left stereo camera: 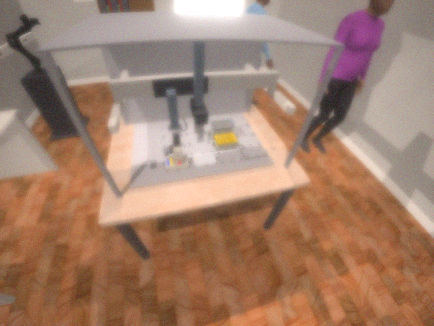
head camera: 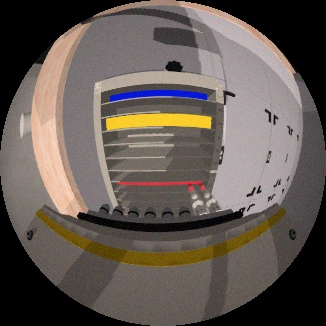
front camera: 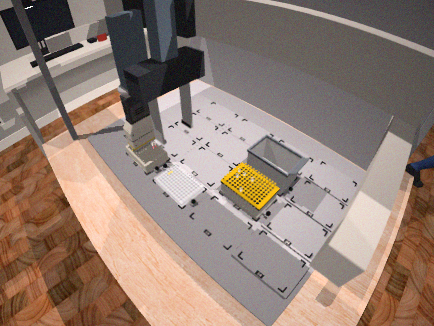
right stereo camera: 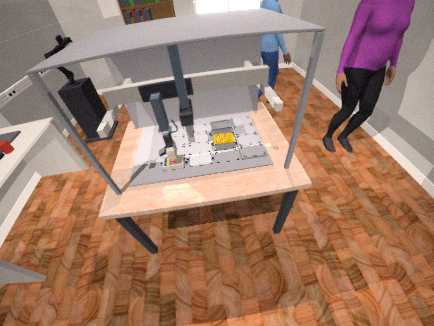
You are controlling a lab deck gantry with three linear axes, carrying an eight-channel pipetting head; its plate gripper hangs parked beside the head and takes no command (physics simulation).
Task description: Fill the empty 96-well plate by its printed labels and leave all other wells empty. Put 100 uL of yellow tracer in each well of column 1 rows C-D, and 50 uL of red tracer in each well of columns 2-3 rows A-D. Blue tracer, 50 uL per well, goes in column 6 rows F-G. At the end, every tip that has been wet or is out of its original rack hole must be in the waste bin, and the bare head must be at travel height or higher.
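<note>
The pipetting head [front camera: 141,134] [right stereo camera: 170,151] is low over the reservoir [front camera: 148,164] [head camera: 160,78]. Two tips [head camera: 198,205] [head camera: 213,204] are on its right-hand channels in the head view; the other channels look bare. Red shows at the tips' lower ends, by the red trough [head camera: 160,183]; whether they touch liquid is unclear. Blue [head camera: 159,95] and yellow [head camera: 159,121] troughs lie farther off. The 96-well plate [front camera: 179,185] [right stereo camera: 200,159] shows yellow near one corner. The yellow tip rack [front camera: 250,185] [right stereo camera: 223,138] stands before the waste bin [front camera: 256,159]. My parked plate gripper [front camera: 173,133] is open and empty.
The deck [front camera: 210,250] carries black corner marks and slot labels. Dark round knobs stand beside the plate, reservoir and rack. A pale rail end [front camera: 357,235] stands at the right in the front view. Slim frame posts [right stereo camera: 305,100] rise at the bench corners.
</note>
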